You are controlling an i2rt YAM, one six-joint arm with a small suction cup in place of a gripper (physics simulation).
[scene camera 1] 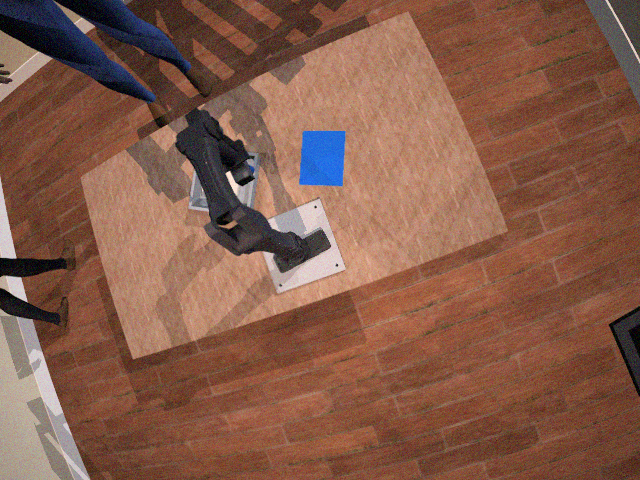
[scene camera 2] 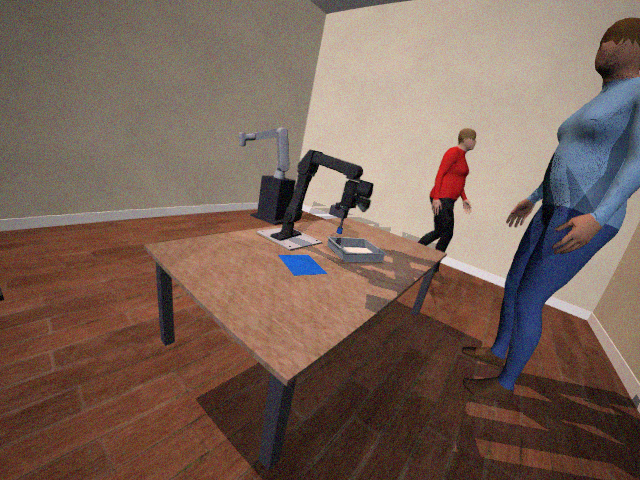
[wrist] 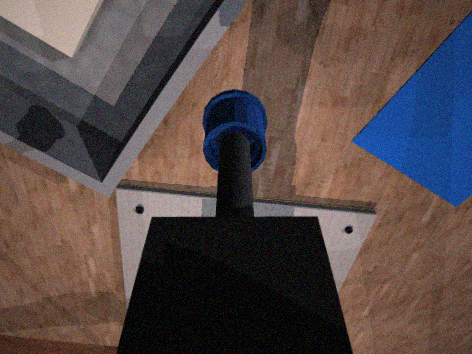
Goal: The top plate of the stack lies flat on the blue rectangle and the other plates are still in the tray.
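Where they show: hand, tool point: (scene camera 2: 339, 233) (wrist: 234, 119); arm's base, link origin: (scene camera 1: 301, 251) (scene camera 2: 286, 235).
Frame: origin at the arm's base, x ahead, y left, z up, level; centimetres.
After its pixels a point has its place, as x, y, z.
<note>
The grey tray (scene camera 1: 253, 186) {28.8, 4.5, 0.8} (scene camera 2: 361, 257) {42.6, 5.1, 1.3} (wrist: 162, 107) {27.1, 5.0, 3.8} stands on the table. A cream plate (scene camera 1: 235, 187) {32.1, 10.8, 0.7} (scene camera 2: 357, 250) {36.6, 14.4, 0.7} (wrist: 55, 20) {32.2, 12.1, 0.7} lies inside it; how many plates are stacked there cannot be told. The blue rectangle (scene camera 1: 322, 158) {25.3, -21.7, -1.2} (scene camera 2: 302, 265) {26.6, -22.8, -1.2} (wrist: 430, 120) {23.4, -16.7, -1.2} lies flat on the table beside the tray, with no plate on it. My gripper, a blue suction cup (scene camera 1: 251, 169) (scene camera 2: 339, 230) (wrist: 235, 130), is open with nothing on it. It hangs above the table near the tray's edge, higher than the tray's rim. The arm partly hides the tray in scene camera 1.
The arm's pale base plate (scene camera 1: 330, 263) {-8.2, -7.0, 0.2} (wrist: 135, 240) {9.6, 10.7, -0.3} is on the table (scene camera 1: 413, 129) {18.4, -53.7, -1.2} (scene camera 2: 248, 310) {34.6, -63.3, -1.2} near the tray and the blue rectangle. A person in blue (scene camera 2: 589, 139) stands by the table's side, and a person in red (scene camera 2: 452, 173) is farther back. Another grey arm (scene camera 2: 282, 149) stands behind the table.
</note>
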